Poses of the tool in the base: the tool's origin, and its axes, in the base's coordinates. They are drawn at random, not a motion.
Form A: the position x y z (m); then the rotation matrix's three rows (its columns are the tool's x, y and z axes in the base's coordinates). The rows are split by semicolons.
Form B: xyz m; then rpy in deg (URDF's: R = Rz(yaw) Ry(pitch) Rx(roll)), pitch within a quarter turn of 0, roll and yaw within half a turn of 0. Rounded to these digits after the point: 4 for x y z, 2 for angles.
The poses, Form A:
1: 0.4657 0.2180 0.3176; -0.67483 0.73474 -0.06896; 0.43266 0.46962 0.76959; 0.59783 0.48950 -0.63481
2: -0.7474 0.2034 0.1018; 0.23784 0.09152 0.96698; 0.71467 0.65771 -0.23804; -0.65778 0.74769 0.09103
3: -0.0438 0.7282 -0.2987; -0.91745 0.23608 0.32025; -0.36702 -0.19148 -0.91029; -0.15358 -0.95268 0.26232
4: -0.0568 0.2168 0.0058; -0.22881 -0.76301 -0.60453; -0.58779 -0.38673 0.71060; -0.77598 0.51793 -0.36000
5: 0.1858 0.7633 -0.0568; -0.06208 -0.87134 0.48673; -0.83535 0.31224 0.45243; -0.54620 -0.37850 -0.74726
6: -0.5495 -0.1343 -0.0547; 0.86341 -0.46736 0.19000; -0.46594 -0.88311 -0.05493; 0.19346 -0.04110 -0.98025
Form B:
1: 0.4657 0.2180 0.3176 142.36 -36.71 147.33
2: -0.7474 0.2034 0.1018 83.06 41.13 71.59
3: -0.0438 0.7282 -0.2987 -74.61 8.83 -158.20
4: -0.0568 0.2168 0.0058 124.80 50.89 -111.27
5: 0.1858 0.7633 -0.0568 -153.14 33.11 -94.25
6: -0.5495 -0.1343 -0.0547 -177.60 -11.15 -28.35
